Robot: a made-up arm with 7 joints. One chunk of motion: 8 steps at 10 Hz.
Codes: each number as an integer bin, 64 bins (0 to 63) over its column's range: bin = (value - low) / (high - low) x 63, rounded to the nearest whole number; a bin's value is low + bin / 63 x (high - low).
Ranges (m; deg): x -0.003..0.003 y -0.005..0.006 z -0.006..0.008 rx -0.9..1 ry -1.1..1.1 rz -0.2..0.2
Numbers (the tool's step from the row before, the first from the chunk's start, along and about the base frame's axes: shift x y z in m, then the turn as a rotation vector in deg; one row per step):
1: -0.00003 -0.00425 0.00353 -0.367 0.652 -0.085
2: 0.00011 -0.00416 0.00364 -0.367 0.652 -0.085
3: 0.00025 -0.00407 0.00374 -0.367 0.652 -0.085
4: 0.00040 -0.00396 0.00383 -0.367 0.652 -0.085
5: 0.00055 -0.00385 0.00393 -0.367 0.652 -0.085
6: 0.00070 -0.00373 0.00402 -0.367 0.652 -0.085
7: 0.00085 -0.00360 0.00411 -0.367 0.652 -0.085
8: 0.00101 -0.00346 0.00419 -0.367 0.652 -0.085
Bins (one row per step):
1: 31 4 43 18 50 18
2: 33 5 43 18 50 18
3: 34 5 44 18 50 18
4: 36 6 44 18 50 18
5: 37 7 45 18 50 18
6: 39 7 45 18 50 18
7: 40 8 45 18 50 18
8: 42 9 46 18 50 18

